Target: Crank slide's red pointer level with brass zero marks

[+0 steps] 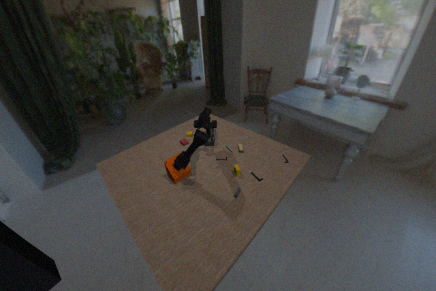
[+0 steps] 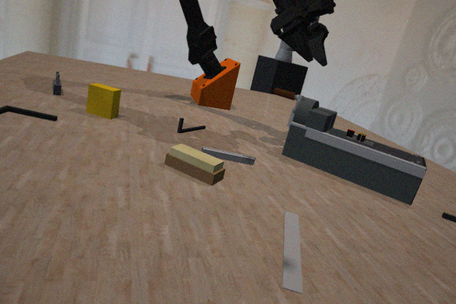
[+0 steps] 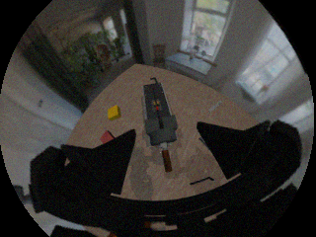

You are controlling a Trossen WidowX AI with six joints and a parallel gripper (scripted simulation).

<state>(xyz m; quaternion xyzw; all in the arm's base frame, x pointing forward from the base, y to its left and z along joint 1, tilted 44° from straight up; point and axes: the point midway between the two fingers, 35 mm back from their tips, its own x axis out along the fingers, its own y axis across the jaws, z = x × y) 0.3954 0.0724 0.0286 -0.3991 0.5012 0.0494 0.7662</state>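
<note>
The red pointer is 90 mm ahead of my gripper tip, 60 mm to the left of it and 120 mm below it. Also, from my gripper tip: brown crank handle: 50 mm behind, 30 mm to the right, 80 mm below; red block: 100 mm behind, 220 mm to the left, 190 mm below; grey bar: 50 mm ahead, 190 mm to the right, 190 mm below.
</note>
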